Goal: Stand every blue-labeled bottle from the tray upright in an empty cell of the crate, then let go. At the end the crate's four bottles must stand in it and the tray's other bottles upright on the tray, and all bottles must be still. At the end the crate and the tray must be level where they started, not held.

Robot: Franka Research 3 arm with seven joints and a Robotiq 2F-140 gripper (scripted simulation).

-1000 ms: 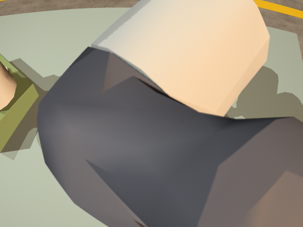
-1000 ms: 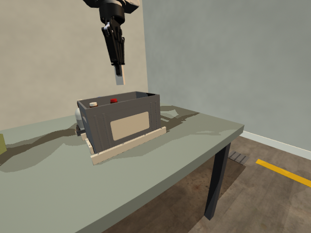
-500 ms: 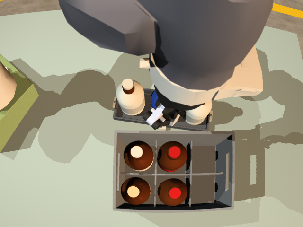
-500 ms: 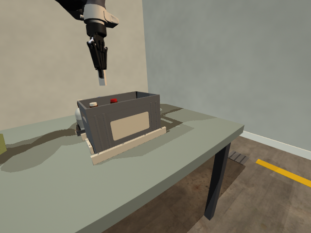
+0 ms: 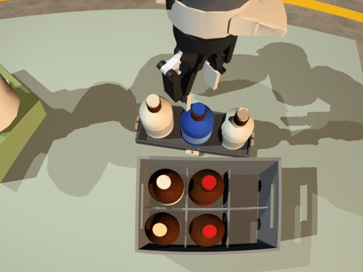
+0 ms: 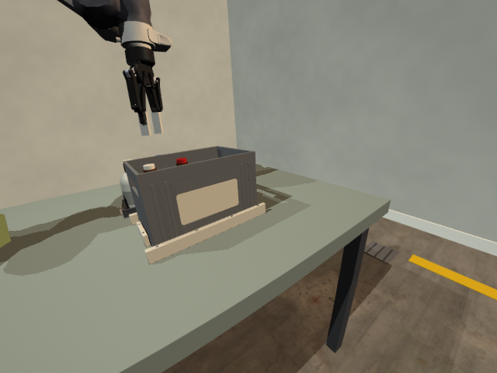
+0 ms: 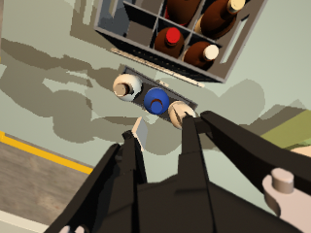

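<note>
The blue-labeled bottle lies 17 cm below my hand and 1 cm ahead of it. Also, from my hand: grey crate: 19 cm to the right, 17 cm below, 3 cm ahead; cream-labeled bottle: 17 cm below, 8 cm behind, 2 cm to the left; dark tray: 24 cm below.
</note>
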